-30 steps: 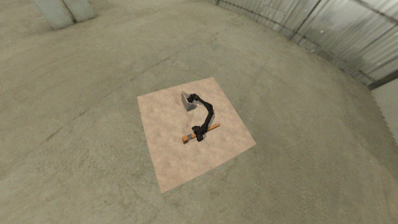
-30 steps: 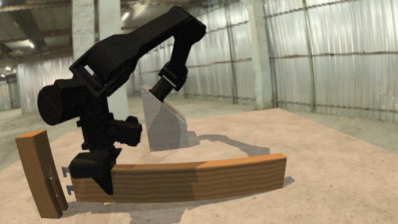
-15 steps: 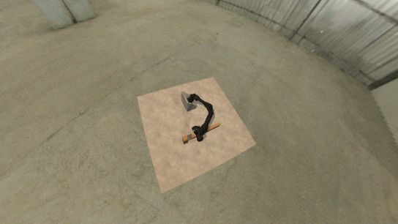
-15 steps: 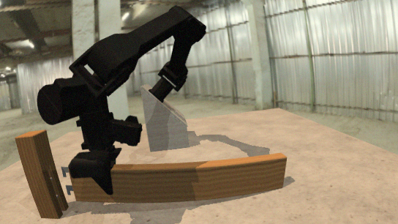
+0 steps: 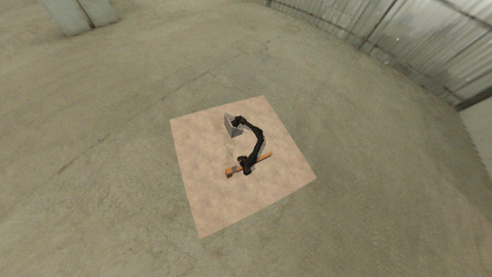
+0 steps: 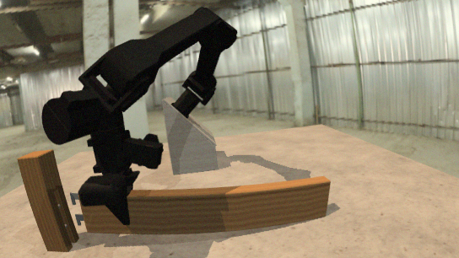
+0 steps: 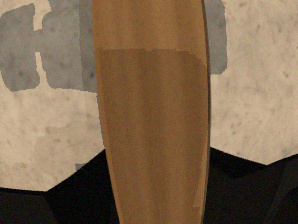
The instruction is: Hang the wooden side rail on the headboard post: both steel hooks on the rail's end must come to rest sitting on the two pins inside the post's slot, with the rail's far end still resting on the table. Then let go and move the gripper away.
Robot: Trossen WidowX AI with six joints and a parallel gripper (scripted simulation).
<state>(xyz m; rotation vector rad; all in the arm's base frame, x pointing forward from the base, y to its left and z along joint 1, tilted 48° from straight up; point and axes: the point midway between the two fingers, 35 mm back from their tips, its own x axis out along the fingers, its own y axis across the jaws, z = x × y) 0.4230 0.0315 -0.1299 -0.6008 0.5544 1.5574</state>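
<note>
My gripper tip is 15 cm to the left of the wooden headboard post and 4 cm below it.
</note>
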